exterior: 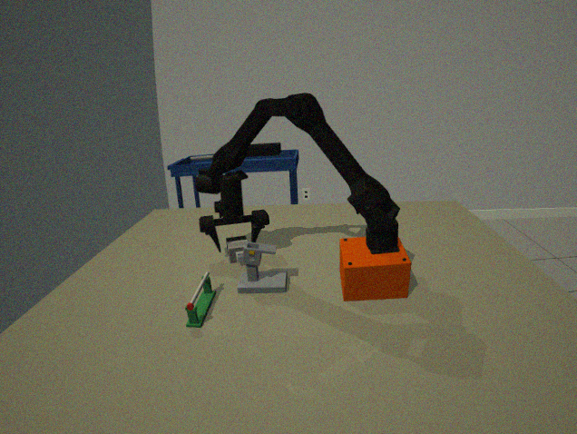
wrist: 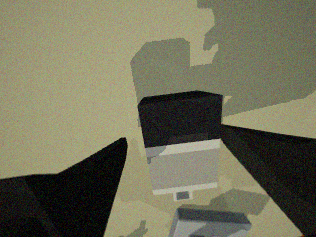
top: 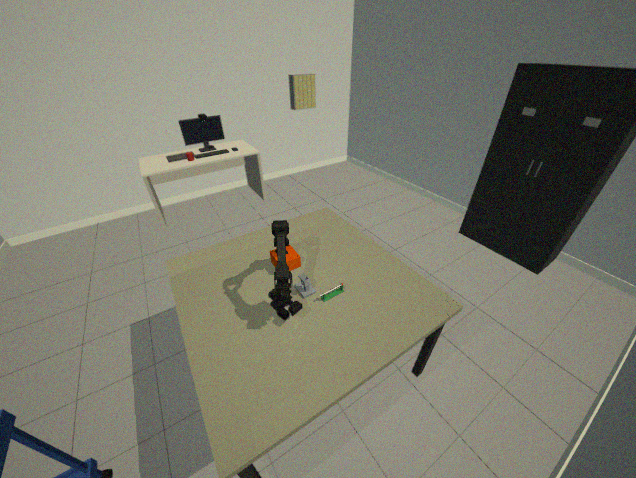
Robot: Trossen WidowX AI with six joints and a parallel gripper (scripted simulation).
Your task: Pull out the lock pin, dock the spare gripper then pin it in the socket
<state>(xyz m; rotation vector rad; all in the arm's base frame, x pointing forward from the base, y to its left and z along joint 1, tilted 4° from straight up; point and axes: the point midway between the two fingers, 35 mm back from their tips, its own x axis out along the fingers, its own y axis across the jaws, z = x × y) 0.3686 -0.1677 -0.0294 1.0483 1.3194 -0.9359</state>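
Now: the spare gripper 1 cm behind my gripper tip and 2 cm to the left of it. From my gripper tip the other things lie so: socket 8 cm behind, 17 cm to the left, 3 cm above; then green cradle 3 cm ahead, 27 cm to the left.
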